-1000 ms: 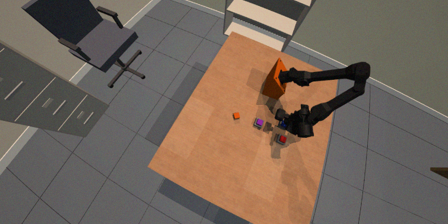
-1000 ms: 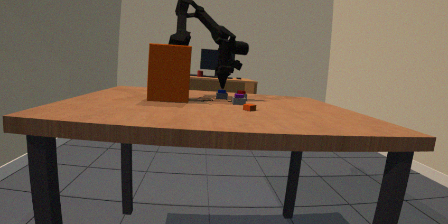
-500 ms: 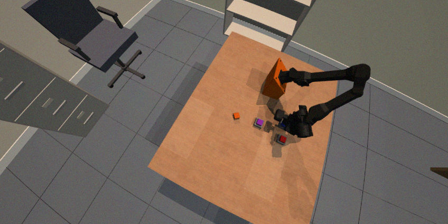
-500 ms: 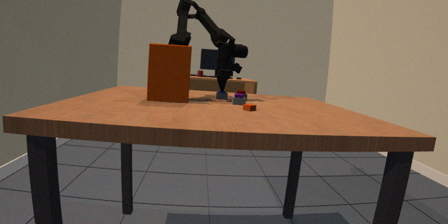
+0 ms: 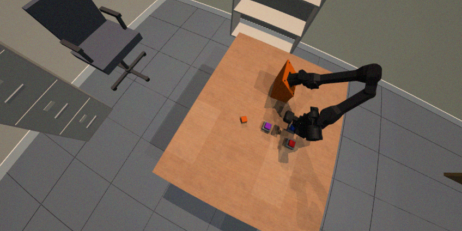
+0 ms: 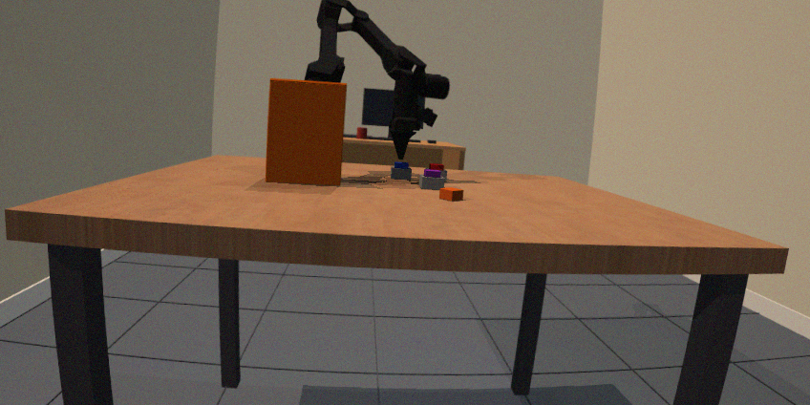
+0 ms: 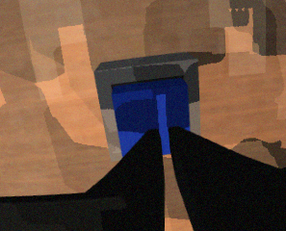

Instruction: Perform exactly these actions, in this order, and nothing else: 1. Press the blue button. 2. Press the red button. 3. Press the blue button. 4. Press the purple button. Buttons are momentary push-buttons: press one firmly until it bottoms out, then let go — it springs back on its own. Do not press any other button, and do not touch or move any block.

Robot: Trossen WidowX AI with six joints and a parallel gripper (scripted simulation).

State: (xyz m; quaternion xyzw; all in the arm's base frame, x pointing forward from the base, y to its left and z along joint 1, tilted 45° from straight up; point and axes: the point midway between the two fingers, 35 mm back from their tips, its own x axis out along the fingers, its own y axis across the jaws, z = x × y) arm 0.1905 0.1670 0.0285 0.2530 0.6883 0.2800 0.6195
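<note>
The blue button lies 1 cm below my gripper tip. From my gripper tip the other things lie so: small orange block: 8 cm ahead, 27 cm to the right, 4 cm below; then purple button: 6 cm ahead, 14 cm to the right, 1 cm below; then red button: 9 cm ahead, 2 cm to the left, 1 cm below.
</note>
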